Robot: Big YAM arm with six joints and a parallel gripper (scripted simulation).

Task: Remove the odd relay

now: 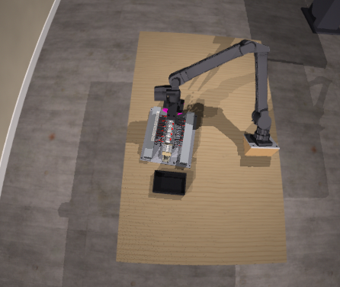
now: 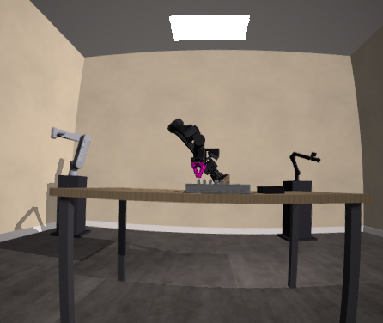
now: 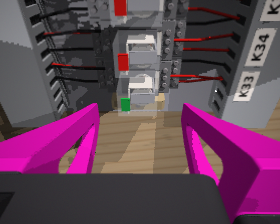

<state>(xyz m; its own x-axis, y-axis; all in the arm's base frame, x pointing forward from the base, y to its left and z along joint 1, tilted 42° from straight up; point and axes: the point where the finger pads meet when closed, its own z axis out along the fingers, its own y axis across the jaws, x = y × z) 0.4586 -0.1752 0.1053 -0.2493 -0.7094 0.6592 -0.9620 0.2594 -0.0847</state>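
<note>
My gripper is now 4 cm above the relay. Round my hand: black tray 37 cm to the left, 7 cm below, 5 cm ahead.
</note>
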